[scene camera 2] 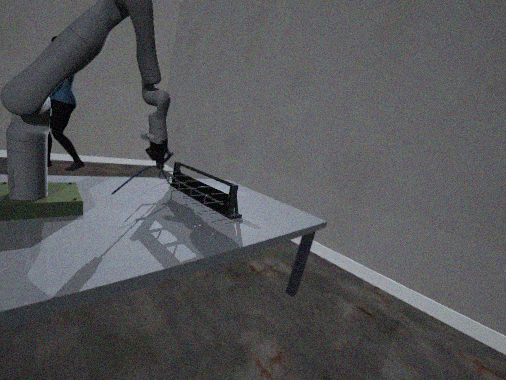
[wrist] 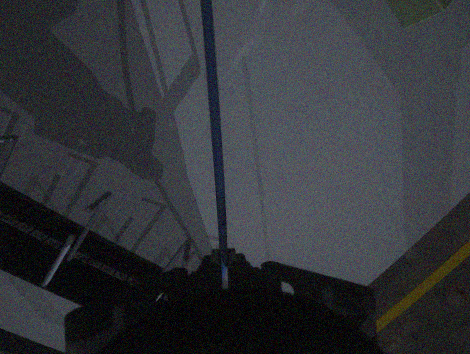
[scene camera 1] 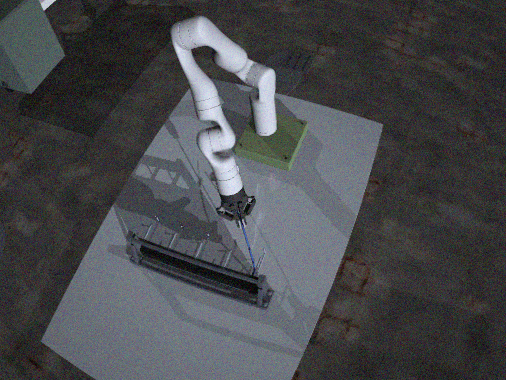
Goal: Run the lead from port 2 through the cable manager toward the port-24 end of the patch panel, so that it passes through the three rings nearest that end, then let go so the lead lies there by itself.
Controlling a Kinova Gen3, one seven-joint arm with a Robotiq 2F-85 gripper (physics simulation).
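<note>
The patch panel with its cable manager (scene camera 1: 263, 291) (scene camera 2: 232, 201) stands on the table, and thin rings stick out on the side facing the robot. One ring (scene camera 1: 173, 241) stands toward the left end in scene camera 1. The blue lead (scene camera 1: 248, 247) (scene camera 2: 131, 179) (wrist: 215, 135) rises from near the panel's right end in scene camera 1 to my gripper (scene camera 1: 242, 223) (scene camera 2: 160, 166) (wrist: 223, 260). The gripper is shut on the lead, above the table on the ring side near that end. In scene camera 2 the lead slopes down-left beyond the fingers. Whether it passes through the end ring is too small to tell.
The robot's green base plate (scene camera 1: 295, 145) (scene camera 2: 70, 206) (wrist: 420, 11) lies on the white table (scene camera 1: 320, 200) (scene camera 2: 280, 210). A person (scene camera 2: 61, 112) stands behind the arm in scene camera 2. A pale green block (scene camera 1: 30, 50) is off the table's far left. A yellow floor stripe (wrist: 425, 288) shows in the wrist view.
</note>
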